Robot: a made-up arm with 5 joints.
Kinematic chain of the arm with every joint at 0, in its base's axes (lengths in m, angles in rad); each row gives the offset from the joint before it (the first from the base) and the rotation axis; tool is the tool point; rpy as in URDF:
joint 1: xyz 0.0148 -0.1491 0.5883 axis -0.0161 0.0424 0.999
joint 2: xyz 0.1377 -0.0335 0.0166 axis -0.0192 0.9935 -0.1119
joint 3: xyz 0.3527 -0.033 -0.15 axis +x
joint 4: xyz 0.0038 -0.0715 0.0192 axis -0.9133 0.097 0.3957
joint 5: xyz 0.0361 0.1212 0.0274 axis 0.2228 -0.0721 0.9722
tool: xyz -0.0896 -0.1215 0.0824 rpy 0 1.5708 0
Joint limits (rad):
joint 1: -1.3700..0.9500
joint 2: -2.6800..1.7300
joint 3: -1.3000..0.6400
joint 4: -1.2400..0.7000
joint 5: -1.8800..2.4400
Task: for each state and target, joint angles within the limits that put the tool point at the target. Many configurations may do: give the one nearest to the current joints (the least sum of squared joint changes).
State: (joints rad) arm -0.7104 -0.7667 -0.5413 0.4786 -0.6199
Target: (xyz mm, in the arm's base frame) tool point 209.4 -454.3 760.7
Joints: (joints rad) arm -0.9954 -0.7117 -0.4591 0.4410 -0.2988
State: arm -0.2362 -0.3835 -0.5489 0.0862 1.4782
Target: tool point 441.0 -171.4 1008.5
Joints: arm 0.0185 -1.0314 -0.6671 0.0610 1.3327
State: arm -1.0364 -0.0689 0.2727 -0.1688 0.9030
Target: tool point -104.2 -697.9 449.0
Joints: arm -1.3700 0.1261 0.3297 -0.3217 0.7088
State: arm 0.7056 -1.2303 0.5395 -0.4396 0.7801
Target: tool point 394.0 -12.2 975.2
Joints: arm 0.8071 -1.4366 0.4364 -0.3698 0.7233
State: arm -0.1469 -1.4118 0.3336 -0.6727 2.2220
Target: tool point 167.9 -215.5 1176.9
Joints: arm -0.0140 -1.6506 0.0981 -0.4010 2.0993
